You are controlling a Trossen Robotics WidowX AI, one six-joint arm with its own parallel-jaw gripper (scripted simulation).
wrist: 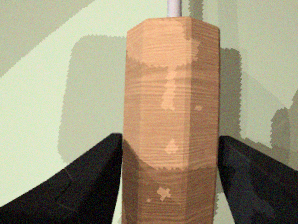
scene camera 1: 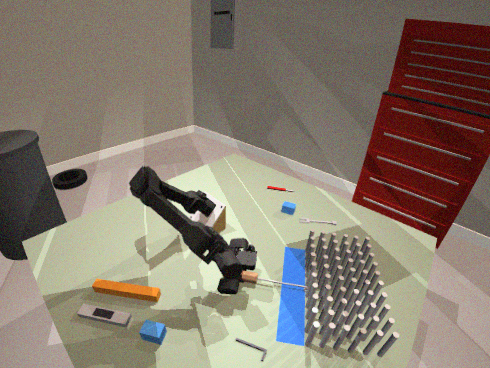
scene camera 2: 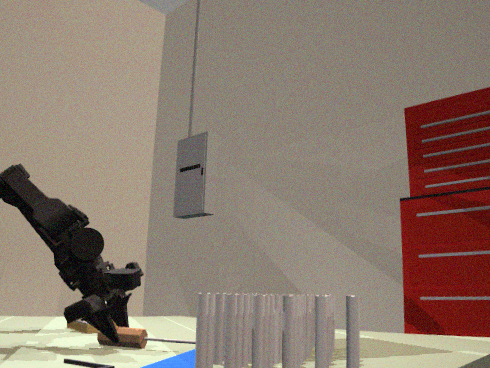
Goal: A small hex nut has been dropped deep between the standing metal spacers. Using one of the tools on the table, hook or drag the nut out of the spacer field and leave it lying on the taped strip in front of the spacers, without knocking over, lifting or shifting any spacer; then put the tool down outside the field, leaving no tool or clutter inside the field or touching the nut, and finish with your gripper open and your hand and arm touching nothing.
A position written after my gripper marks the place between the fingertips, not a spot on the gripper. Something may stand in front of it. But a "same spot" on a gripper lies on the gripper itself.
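My gripper: shows in scene camera 1 (244,276), in scene camera 2 and in the wrist view. Same spot on my gripper: (wrist: 92,181) is (scene camera 2: 124,313). An orange bar: shows in scene camera 1 (132,291); out of frame in the wrist view, out of frame in scene camera 2.
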